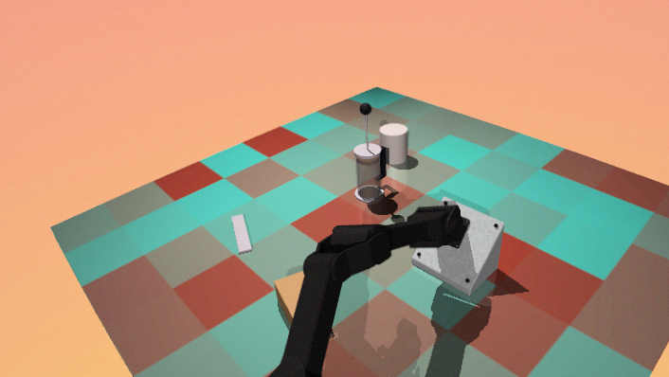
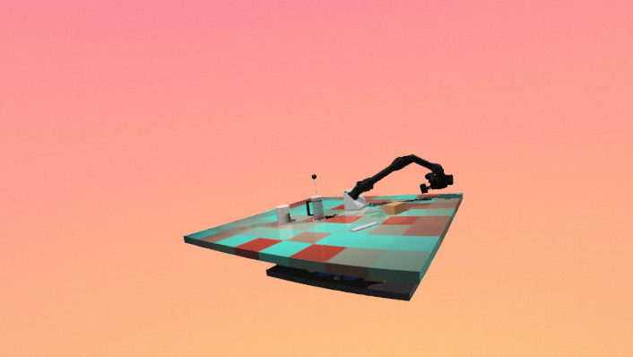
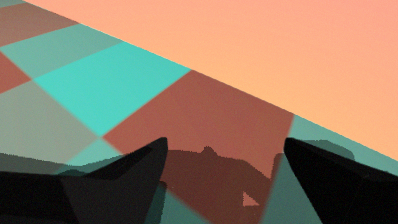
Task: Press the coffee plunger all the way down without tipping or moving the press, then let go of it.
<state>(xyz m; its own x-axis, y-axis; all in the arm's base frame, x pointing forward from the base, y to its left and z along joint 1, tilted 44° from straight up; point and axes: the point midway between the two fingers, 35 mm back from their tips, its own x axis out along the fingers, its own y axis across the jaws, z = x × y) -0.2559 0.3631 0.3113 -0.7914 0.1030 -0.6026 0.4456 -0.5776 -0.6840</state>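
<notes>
The coffee press lies 590 mm ahead of my gripper tip, 570 mm to the right of it and 70 mm above it.
</notes>
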